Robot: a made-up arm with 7 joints.
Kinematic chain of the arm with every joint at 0, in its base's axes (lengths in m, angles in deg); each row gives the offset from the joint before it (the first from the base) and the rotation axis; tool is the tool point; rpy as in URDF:
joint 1: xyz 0.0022 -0.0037 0.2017 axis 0 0.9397 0.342
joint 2: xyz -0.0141 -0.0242 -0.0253 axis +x
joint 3: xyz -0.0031 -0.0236 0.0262 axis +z
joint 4: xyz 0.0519 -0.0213 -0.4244 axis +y
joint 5: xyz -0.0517 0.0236 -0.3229 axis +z
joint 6: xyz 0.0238 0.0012 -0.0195 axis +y
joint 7: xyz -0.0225 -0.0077 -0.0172 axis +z
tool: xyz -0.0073 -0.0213 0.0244 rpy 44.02 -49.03 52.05
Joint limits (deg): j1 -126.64..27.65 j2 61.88..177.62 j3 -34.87..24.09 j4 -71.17..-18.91 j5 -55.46..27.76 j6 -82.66..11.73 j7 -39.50..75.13
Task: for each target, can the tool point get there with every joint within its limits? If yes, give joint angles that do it. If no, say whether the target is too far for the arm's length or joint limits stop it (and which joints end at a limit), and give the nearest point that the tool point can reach.
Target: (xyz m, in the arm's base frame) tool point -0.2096 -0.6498 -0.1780
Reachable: no: joint limits stop it (at a limit: joint 1, joint 2, joint 3, joint 4, joint 5, joint 6, joint 7) | nearest point -0.6016 0.0717 0.1678 | short by 0.891 m
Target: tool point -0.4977 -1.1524 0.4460
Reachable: no: too far | nearest point -0.4059 -0.1249 0.6983 | short by 1.062 m
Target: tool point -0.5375 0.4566 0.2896
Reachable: yes | joints -114.39 162.82 -6.01 -28.73 -4.17 -36.40 27.73
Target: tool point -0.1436 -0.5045 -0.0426
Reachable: no: joint limits stop it (at a limit: joint 1, joint 2, joint 3, joint 4, joint 5, joint 6, joint 7) | nearest point -0.6016 0.0717 0.1678 | short by 0.766 m
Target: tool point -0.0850 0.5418 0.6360
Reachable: yes | joints -72.96 125.99 1.94 -31.19 12.44 -67.01 63.53
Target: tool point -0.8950 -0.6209 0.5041
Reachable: no: too far | nearest point -0.5683 -0.0588 0.5168 | short by 0.650 m
